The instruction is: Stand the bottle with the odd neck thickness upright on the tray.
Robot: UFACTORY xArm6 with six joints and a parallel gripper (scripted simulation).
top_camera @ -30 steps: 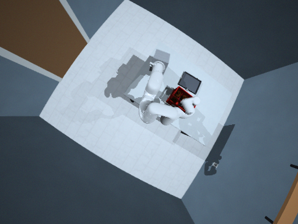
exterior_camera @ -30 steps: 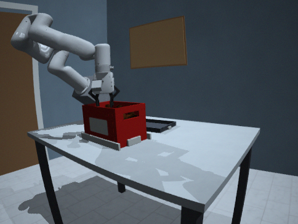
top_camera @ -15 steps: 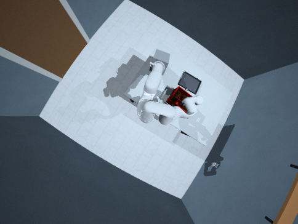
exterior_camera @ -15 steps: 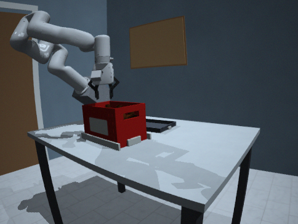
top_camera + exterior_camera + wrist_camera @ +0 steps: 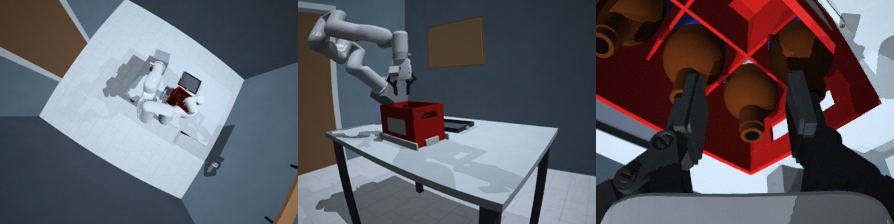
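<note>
Right now my hand is 1 cm short of the red crate, 4 cm to the right of it and 16 cm above it. Round my hand: glass bottle 7 cm behind, 10 cm to the left, 16 cm below; dark tray 5 cm ahead, 33 cm to the left, 23 cm below.
</note>
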